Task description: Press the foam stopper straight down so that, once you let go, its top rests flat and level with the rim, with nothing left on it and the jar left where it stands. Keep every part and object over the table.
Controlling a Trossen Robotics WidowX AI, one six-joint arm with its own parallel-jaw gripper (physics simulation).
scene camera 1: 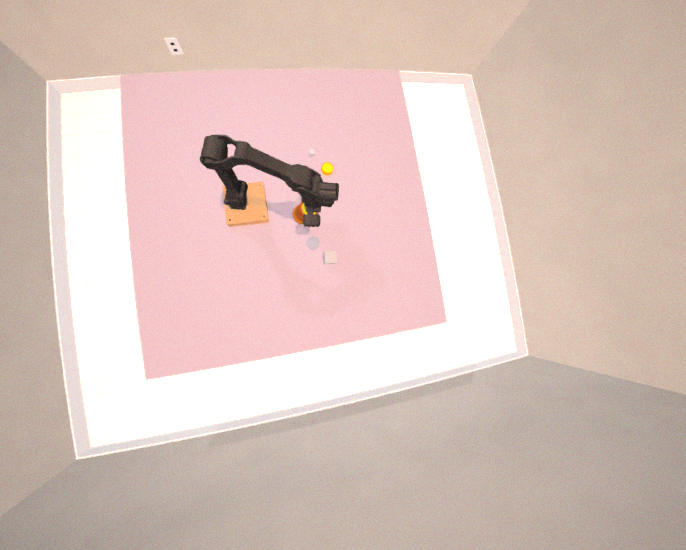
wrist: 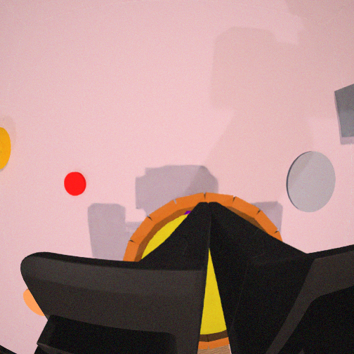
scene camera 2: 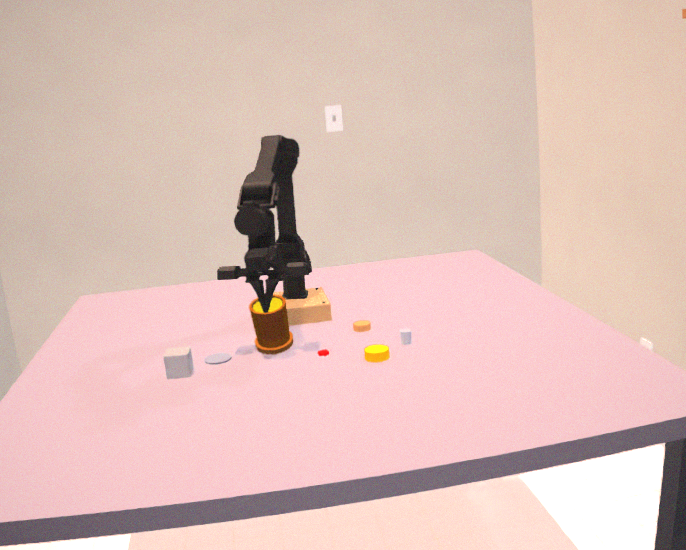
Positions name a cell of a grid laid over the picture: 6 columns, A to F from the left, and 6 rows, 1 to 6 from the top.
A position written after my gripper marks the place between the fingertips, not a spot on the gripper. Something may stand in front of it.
Note:
I see my gripper (scene camera 2: C4), a brown jar (scene camera 2: C4), a flat grey disc (wrist: F4) and a grey cube (scene camera 2: B4).
The brown jar is seen too in the wrist view (wrist: C4). My gripper also shows in the wrist view (wrist: D4).

